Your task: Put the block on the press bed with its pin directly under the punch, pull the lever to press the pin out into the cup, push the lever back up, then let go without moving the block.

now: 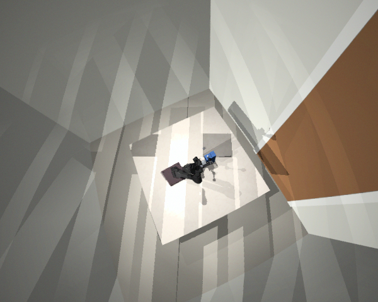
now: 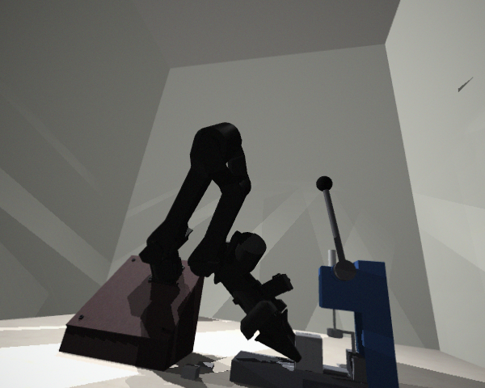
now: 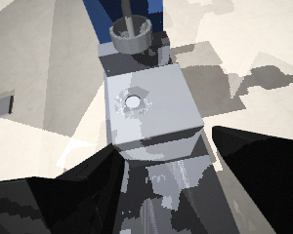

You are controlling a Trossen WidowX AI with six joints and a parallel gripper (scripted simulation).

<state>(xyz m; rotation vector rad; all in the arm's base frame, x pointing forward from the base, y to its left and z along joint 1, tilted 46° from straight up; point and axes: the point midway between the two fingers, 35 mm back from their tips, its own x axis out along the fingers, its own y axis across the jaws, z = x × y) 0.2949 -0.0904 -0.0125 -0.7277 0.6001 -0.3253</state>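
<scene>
Now: the thin punch rod 60 mm ahead of my gripper tip, 10 mm to the left of it and 100 mm above it. From my gripper tip the other things lie so: press lever 50 mm ahead, 50 mm to the right, 220 mm above; then grey part 180 mm behind, 50 mm to the right, 40 mm below.
</scene>
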